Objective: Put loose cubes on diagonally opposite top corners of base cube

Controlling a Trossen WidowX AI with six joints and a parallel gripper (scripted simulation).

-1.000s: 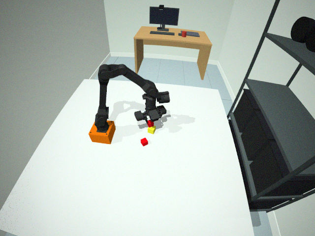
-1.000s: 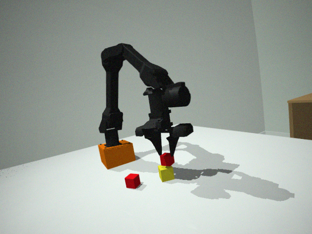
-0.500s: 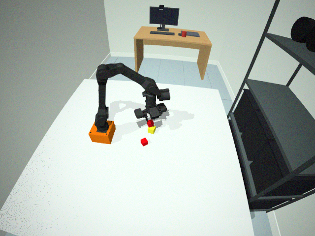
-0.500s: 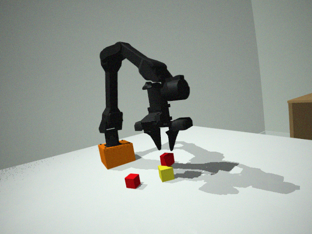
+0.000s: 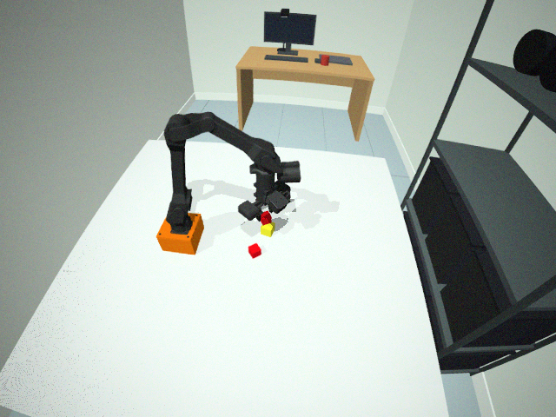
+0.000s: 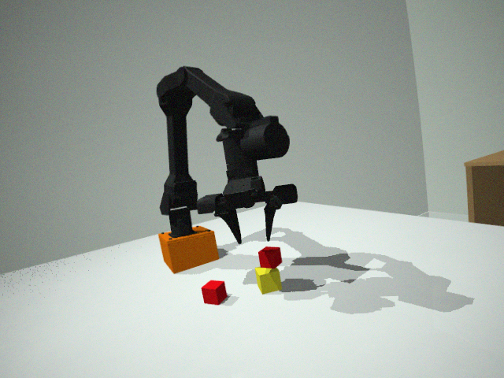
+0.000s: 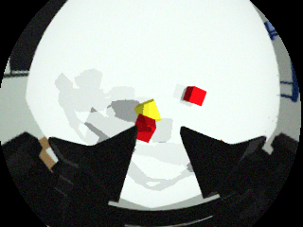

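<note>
Now: the yellow base cube 10 mm ahead of my gripper tip, 10 mm to the left of it and 80 mm below it.
</note>
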